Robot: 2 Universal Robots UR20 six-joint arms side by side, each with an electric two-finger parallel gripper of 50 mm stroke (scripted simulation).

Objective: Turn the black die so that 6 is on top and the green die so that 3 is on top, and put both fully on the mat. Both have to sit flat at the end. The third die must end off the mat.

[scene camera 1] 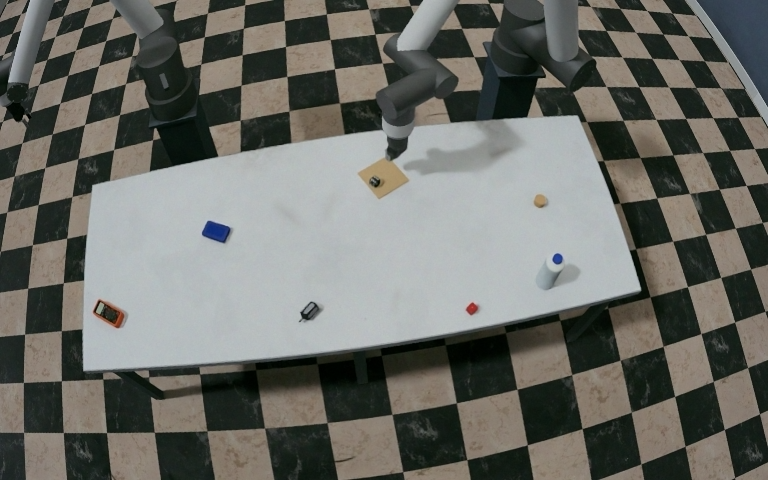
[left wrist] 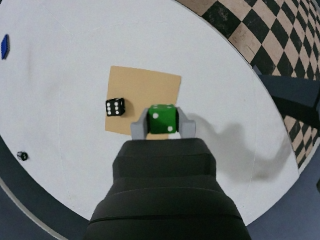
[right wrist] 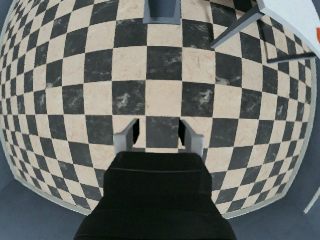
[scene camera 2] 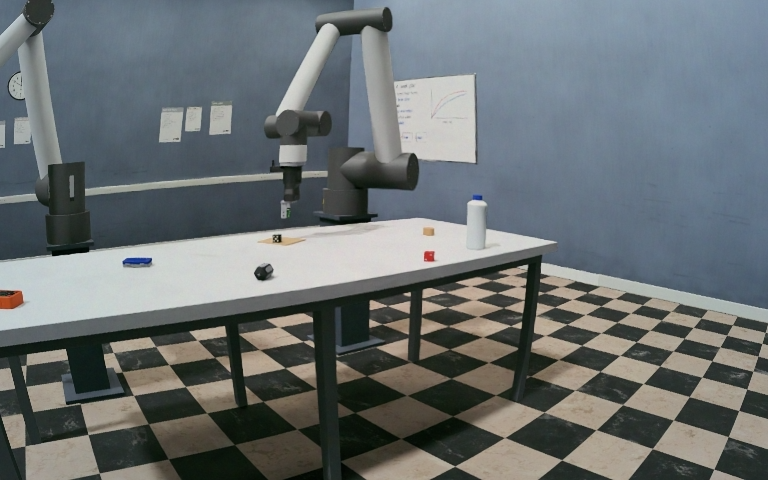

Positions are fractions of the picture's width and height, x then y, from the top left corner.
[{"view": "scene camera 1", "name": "tan mat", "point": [0.51, 0.37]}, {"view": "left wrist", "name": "my left gripper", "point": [0.51, 0.48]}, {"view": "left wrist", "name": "green die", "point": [0.51, 0.49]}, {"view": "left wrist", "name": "tan mat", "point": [0.44, 0.37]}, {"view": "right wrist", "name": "my right gripper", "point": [0.50, 0.53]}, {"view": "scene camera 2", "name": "white bottle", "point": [0.62, 0.44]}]
